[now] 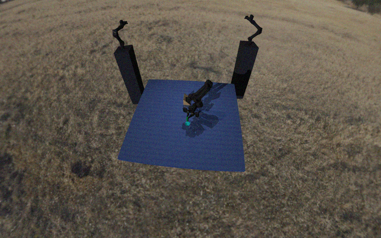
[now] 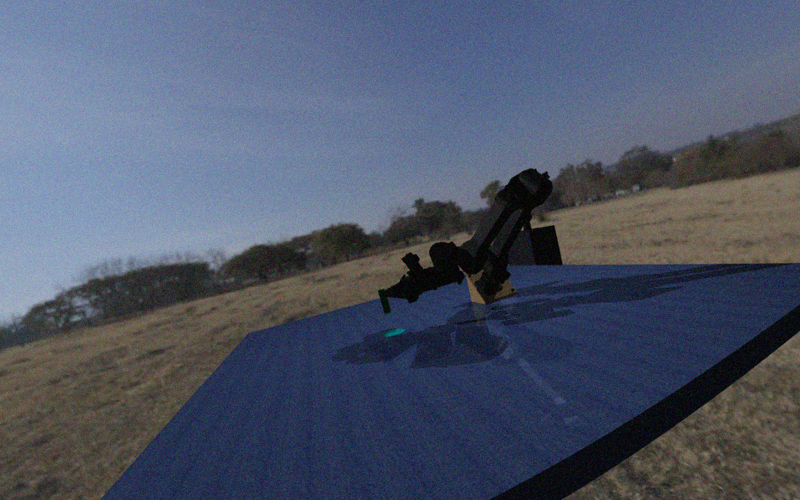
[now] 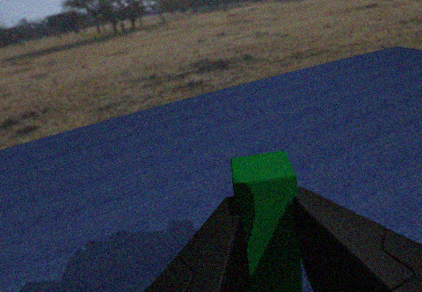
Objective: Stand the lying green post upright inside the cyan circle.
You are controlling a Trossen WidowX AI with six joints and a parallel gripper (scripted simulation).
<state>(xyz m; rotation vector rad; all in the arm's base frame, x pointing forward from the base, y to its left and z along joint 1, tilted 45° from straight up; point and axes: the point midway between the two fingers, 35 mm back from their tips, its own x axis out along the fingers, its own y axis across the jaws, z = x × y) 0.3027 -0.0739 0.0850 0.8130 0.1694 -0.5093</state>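
Right now the cyan circle is 1 cm behind my gripper tip and 11 cm below it. From my gripper tip the other things lie so: green post: 2 cm below.
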